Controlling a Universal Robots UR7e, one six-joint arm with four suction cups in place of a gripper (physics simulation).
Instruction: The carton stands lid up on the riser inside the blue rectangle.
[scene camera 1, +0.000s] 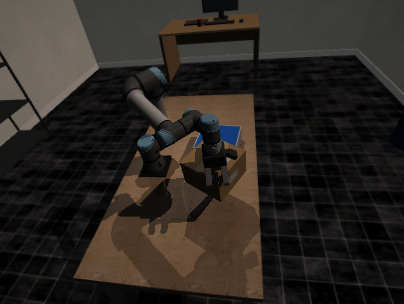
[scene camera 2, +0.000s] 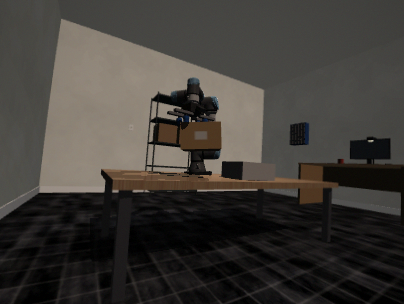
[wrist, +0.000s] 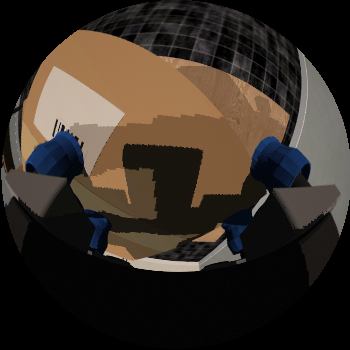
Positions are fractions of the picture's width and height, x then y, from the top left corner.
My suction head (wrist: 0.79, 0.47) carries a brown carton (scene camera 1: 0.48, 0.55), which touches nothing else. A grey riser (scene camera 2: 0.60, 0.56) rests on the table.
The brown carton is seen too in scene camera 2 (scene camera 2: 0.48, 0.45) and in the wrist view (wrist: 0.46, 0.47). The wrist view does not show the grey riser, which is hidden by the brown carton.
